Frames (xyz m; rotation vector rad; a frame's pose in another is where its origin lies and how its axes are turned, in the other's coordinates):
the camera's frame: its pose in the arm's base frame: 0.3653 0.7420 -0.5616 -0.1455 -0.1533 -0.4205
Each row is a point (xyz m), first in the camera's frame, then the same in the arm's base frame.
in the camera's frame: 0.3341 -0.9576 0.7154
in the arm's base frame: 0.1839 -0.1313 0.3014
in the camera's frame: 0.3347 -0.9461 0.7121
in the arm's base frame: 0.1896 -0.1217 0.2971
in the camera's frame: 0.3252 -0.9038 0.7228
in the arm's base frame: 0.1974 -0.0780 0.3013
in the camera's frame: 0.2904 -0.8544 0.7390
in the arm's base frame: 0.1847 -0.0169 0.3056
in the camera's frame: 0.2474 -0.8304 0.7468
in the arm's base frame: 0.1550 0.0231 0.3029
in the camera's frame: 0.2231 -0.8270 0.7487
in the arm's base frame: 0.1343 0.0361 0.3001
